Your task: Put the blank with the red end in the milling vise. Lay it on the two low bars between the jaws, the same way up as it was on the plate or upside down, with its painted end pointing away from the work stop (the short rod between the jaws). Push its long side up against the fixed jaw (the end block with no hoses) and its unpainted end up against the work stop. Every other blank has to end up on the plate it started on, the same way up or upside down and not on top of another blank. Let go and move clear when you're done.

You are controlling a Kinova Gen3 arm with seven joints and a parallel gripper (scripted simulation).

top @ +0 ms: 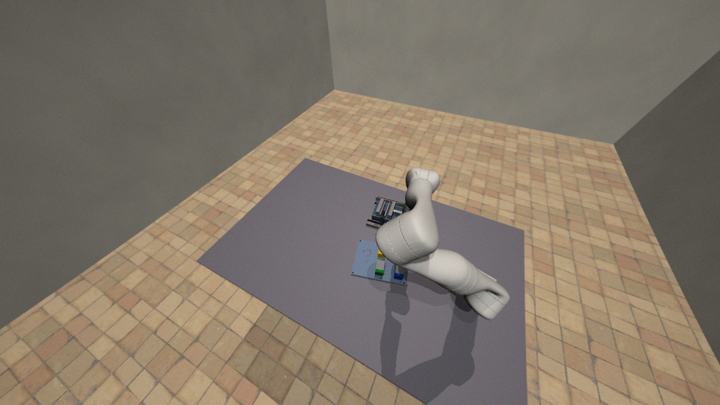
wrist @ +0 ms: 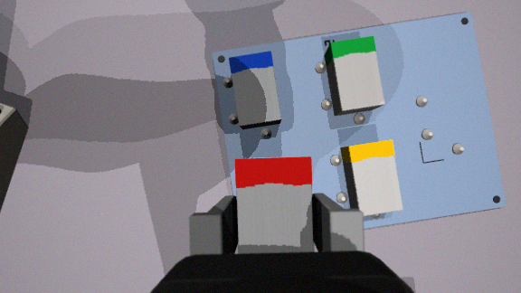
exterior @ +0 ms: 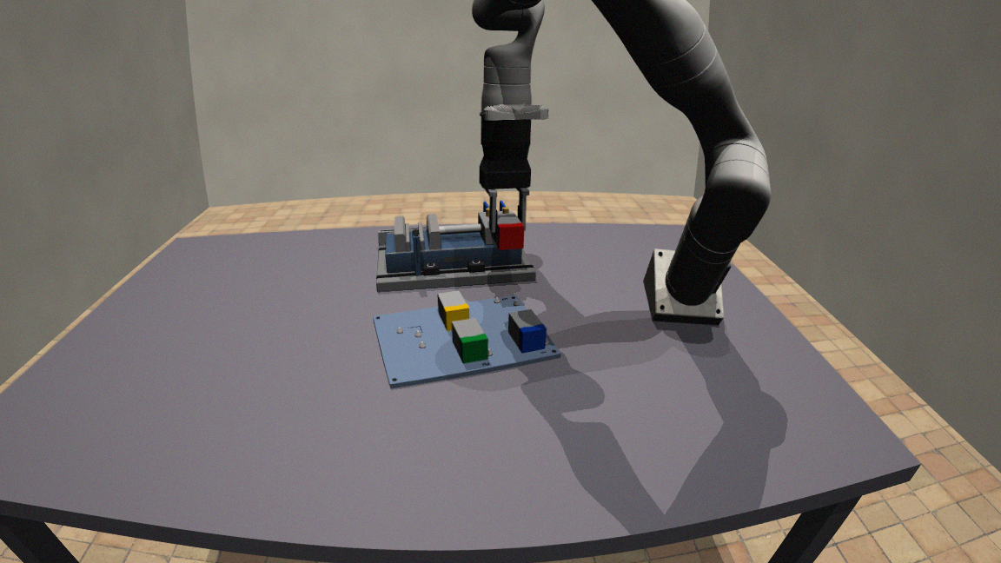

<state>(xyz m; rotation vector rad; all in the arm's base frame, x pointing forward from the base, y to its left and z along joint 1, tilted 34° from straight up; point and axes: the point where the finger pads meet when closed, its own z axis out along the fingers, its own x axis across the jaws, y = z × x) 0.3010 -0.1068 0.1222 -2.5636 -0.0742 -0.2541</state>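
The red-ended blank lies 2 cm below my hand. The rest, counted from my hand: blue-ended blank (15 cm below, 9 cm to the left, 2 cm behind); green-ended blank (15 cm below, 11 cm to the left, 7 cm ahead); yellow-ended blank (15 cm below, 9 cm ahead, 2 cm to the left).
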